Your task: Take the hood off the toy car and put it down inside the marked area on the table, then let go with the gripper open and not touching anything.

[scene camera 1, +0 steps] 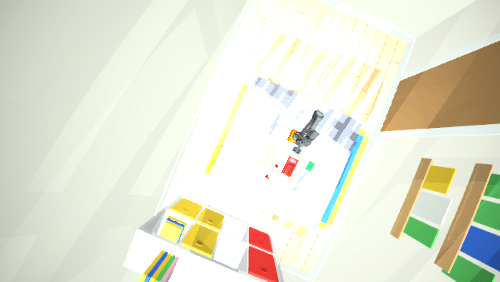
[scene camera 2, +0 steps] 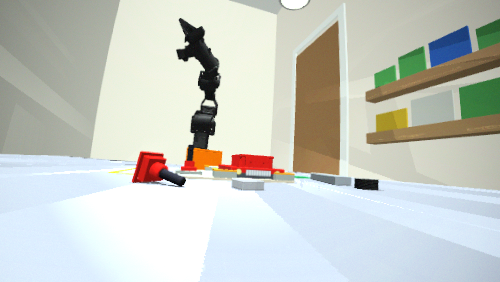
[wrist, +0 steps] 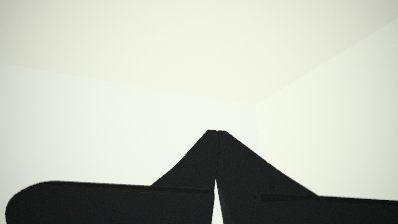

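My gripper point(scene camera 2: 179, 18) is shut, and it holds nothing. The wrist view shows my gripper point(wrist: 215, 139) as well.
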